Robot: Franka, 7 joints.
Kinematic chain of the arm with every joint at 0, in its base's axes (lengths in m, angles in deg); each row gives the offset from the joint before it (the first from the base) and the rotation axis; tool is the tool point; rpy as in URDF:
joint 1: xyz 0 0 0.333 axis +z
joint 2: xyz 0 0 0 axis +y
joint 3: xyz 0 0 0.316 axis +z
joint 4: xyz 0.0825 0 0 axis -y
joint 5: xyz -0.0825 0 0.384 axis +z
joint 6: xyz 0 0 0 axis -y
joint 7: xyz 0.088 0 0 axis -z
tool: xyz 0 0 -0.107 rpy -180 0 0
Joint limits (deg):
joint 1: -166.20..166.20
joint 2: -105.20..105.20
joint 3: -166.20..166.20
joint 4: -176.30..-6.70
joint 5: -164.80..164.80
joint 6: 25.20..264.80
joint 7: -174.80..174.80
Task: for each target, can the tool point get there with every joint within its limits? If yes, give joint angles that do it. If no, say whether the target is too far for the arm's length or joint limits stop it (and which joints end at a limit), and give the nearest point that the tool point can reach.
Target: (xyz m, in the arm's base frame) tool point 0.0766 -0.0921 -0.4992
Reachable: no: joint limits stop it (at a limit: joint 2) | nearest point 0.1006 -0.1209 -0.3456 | short by 0.158 m
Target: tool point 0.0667 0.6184 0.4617
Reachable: yes | joints 21.49 89.37 92.54 -98.81 -109.45 191.21 -65.85
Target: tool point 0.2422 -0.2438 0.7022
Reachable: yes | joints -96.54 -52.26 22.99 -142.24 135.84 82.68 40.17
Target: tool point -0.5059 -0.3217 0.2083
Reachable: yes | joints -24.52 -85.94 -91.58 -104.69 78.93 219.80 13.67
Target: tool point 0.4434 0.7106 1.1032
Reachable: no: too far | nearest point 0.3343 0.5358 0.9137 | short by 0.280 m
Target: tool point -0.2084 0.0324 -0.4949
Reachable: no: joint limits stop it (at a limit: joint 1, joint 2) | nearest point -0.2223 0.0393 -0.3574 | short by 0.138 m
